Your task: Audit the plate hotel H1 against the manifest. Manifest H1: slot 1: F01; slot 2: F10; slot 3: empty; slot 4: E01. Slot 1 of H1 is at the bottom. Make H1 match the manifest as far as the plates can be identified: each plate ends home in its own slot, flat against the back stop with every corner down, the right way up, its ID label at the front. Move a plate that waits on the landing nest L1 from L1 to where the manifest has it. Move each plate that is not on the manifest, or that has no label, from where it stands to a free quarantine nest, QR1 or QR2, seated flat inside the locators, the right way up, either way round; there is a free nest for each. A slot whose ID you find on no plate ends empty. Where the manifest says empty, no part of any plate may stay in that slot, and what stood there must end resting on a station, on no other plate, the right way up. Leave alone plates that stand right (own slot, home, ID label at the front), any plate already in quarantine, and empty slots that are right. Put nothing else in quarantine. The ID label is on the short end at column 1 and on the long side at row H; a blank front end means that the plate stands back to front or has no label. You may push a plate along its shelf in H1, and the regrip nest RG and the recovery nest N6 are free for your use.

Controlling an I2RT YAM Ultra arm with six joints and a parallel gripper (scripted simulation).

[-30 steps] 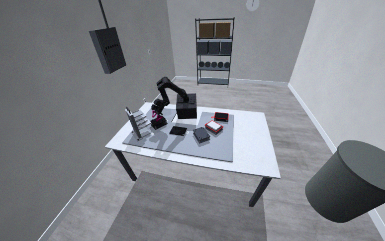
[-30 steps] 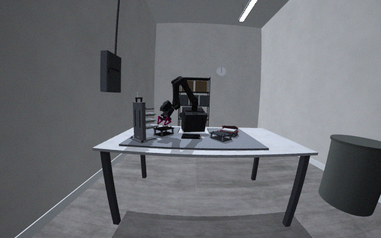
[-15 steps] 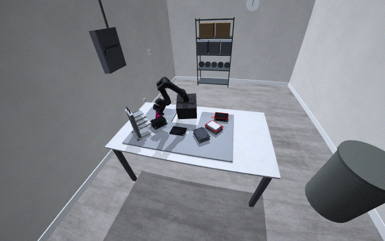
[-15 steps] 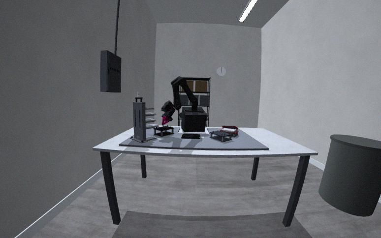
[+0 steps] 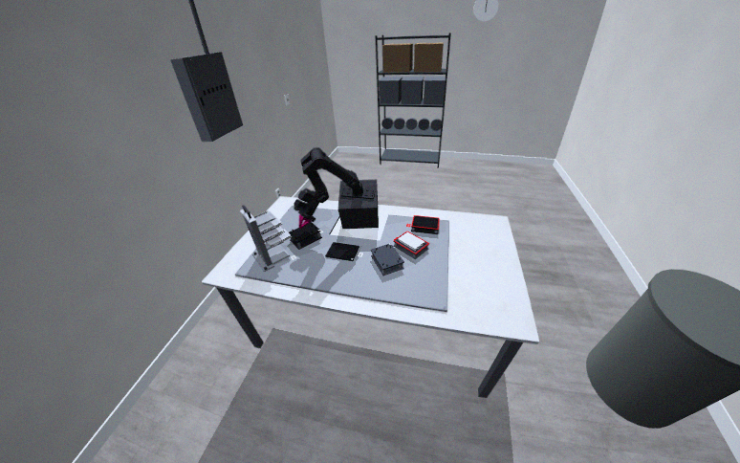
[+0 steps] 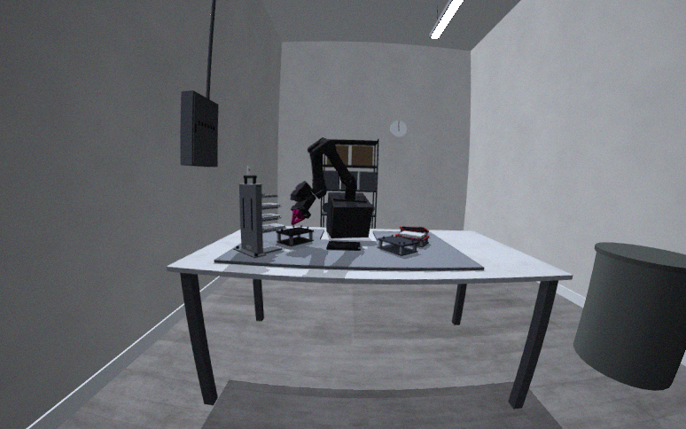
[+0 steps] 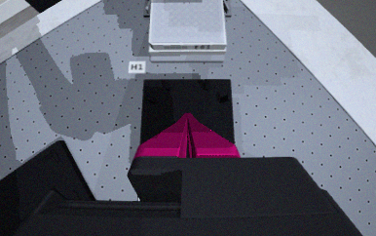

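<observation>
The black regrip nest lies 4 cm below my hand, 1 cm to the left of it and 1 cm behind it. The rest, counted from my hand: H1 tag 16 cm ahead, 10 cm below.
</observation>
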